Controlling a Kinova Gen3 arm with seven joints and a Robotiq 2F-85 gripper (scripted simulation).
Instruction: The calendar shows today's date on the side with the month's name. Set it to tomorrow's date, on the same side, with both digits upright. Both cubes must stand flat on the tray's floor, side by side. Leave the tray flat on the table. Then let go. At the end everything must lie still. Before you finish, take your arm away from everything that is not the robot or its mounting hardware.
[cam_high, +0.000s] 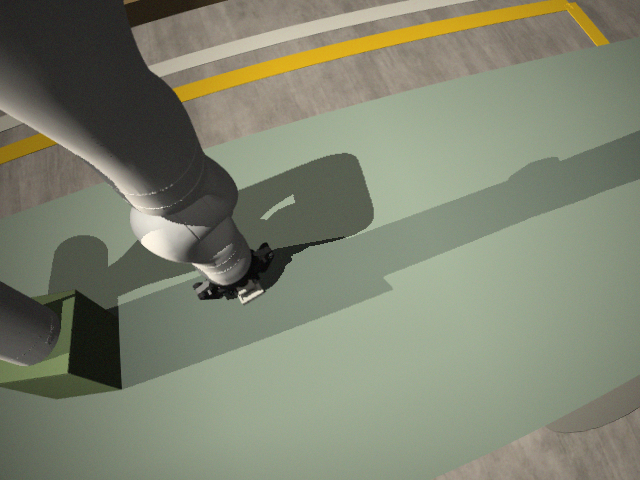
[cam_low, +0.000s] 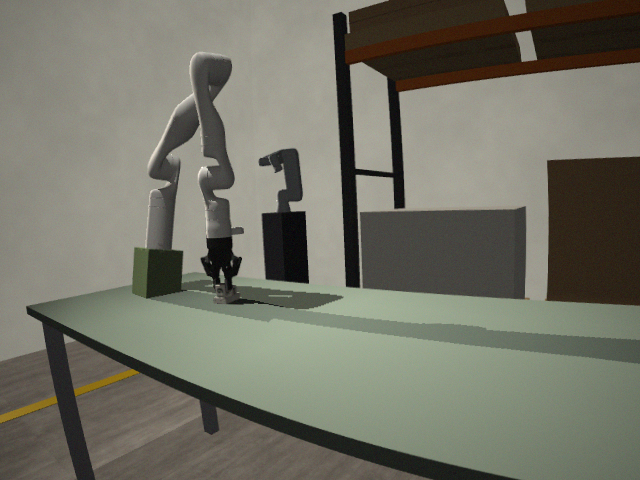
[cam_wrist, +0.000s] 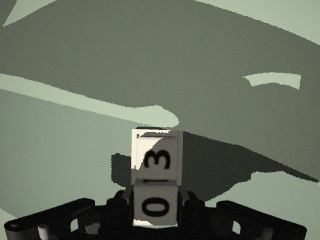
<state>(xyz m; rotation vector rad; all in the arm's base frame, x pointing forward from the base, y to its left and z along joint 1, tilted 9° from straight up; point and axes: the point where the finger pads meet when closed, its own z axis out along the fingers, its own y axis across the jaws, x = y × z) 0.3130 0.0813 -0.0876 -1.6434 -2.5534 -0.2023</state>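
My gripper is now 10 mm above the white cube. The rest, counted from my hand: white tray (10 mm behind, 10 mm to the left, 40 mm below).
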